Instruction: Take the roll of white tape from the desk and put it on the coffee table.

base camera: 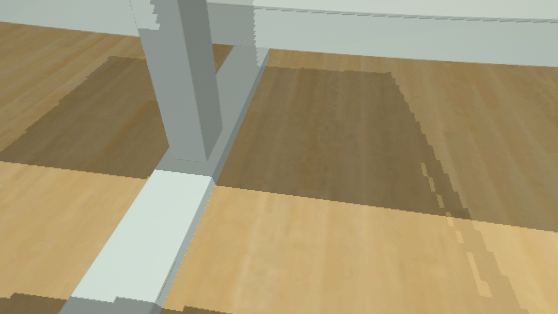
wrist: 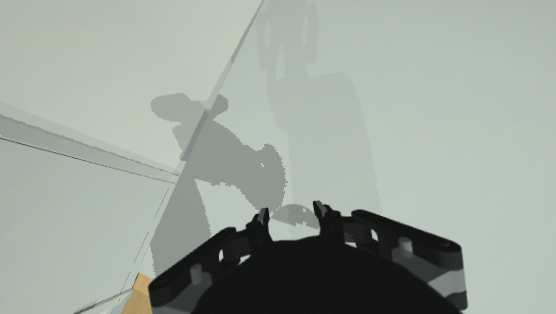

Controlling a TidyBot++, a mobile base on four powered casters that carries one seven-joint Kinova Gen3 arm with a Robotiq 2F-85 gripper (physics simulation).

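Frame: origin at the arm's base, x ahead, y left, z up, level; metres.
Seen in the pictures: gripper, fingertip midpoint: (wrist: 291, 213).
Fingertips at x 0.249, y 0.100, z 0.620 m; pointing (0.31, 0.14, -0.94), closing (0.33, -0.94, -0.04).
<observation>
Pixels of each thing's top centre, then the offset from my fingertips to it. "pt": a spot on its surface instead. Level surfaces: height alone.
- white tape at its top centre: (wrist: 294, 232) dx -0.016, dy -0.006, dz +0.020 m
- pale desk top at its surface level: dz -0.067 m
- grey upright leg at a spot on its surface: (base camera: 185, 90) pt dx +0.201, dy +0.036, dz -0.880 m
- wooden floor at its surface level: dz -1.017 m
The roll of white tape (wrist: 294, 231) shows in the wrist view as a pale round shape between the fingertips, its upper part in shadow. My gripper (wrist: 291, 213) is shut on it, one finger at each side; the black gripper body hides the rest of the roll. The pale desk top (wrist: 440, 125) lies below the gripper, with the arm's shadows on it. The gripper appears to be raised over the desk; the exact height is hard to tell. I cannot identify the coffee table in either view.
The desk edge runs slantwise at the left of the wrist view, with a pale wall (wrist: 75, 55) beyond. In the base camera view a grey upright leg (base camera: 185, 90) stands on a long pale foot (base camera: 140, 235) on the wooden floor (base camera: 300, 250).
</observation>
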